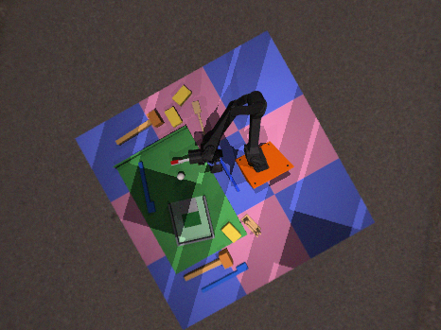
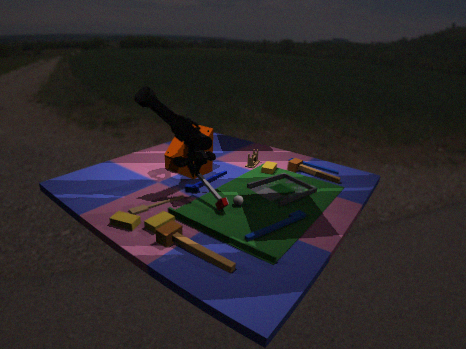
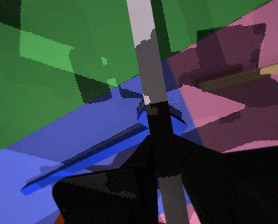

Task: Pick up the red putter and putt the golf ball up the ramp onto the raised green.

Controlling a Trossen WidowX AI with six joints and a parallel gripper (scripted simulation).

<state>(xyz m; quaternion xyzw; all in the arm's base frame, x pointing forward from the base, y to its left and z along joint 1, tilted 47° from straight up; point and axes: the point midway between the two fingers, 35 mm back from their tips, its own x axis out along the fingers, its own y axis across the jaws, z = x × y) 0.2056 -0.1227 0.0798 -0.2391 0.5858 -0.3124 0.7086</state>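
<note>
The red putter lies 11 cm ahead of my gripper tip and 1 cm to the right of it. Round my gripper tip: wooden spatula: 23 cm to the right, 7 cm below; white golf ball: 22 cm ahead, 5 cm to the left, 5 cm below; green mat: 28 cm ahead, 18 cm to the left, 7 cm below.
</note>
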